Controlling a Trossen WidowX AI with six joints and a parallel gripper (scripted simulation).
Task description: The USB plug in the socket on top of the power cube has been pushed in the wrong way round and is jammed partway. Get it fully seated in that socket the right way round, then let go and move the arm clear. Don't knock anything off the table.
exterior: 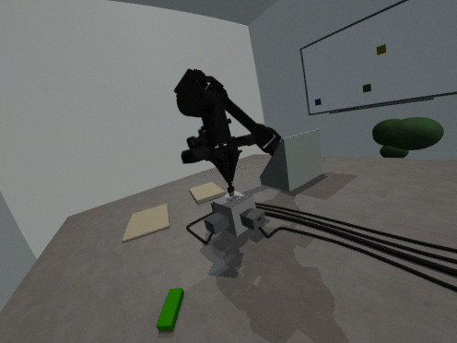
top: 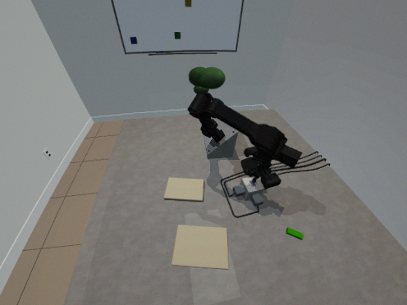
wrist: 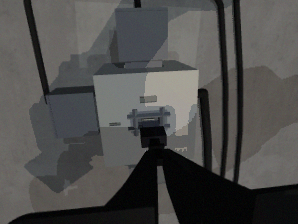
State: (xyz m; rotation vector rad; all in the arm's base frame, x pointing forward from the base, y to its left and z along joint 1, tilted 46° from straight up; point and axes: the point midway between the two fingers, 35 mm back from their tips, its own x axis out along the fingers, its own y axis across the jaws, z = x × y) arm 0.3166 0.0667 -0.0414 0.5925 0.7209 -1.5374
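Now: the black USB plug 20 mm below my gripper tip. Also, from my gripper tip: green block 220 mm ahead, 110 mm to the left, 120 mm below.
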